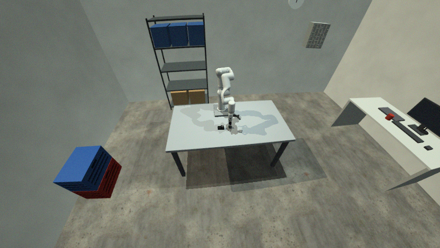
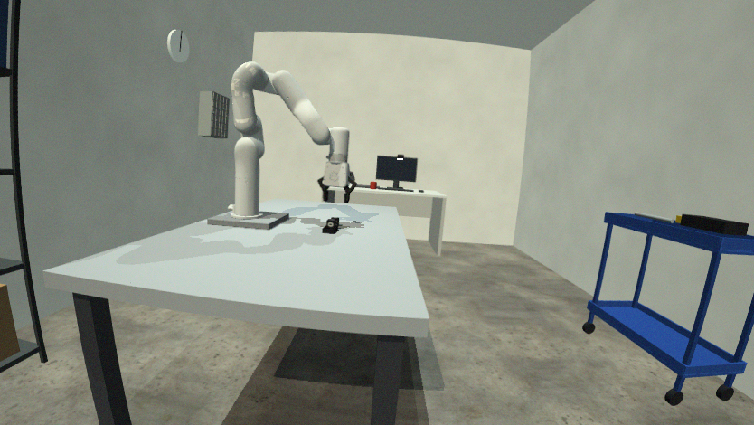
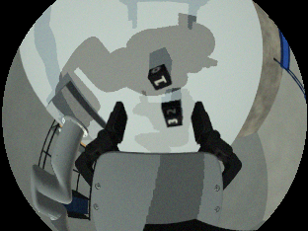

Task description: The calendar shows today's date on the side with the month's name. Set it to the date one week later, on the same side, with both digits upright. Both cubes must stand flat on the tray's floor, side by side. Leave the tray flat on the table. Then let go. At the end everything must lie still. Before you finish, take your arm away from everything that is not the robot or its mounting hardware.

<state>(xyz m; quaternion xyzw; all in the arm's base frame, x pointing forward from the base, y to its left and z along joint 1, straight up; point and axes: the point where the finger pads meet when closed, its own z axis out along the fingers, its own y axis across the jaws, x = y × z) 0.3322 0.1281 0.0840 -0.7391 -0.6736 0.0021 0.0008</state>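
Now: the cube 90 mm below my hand.
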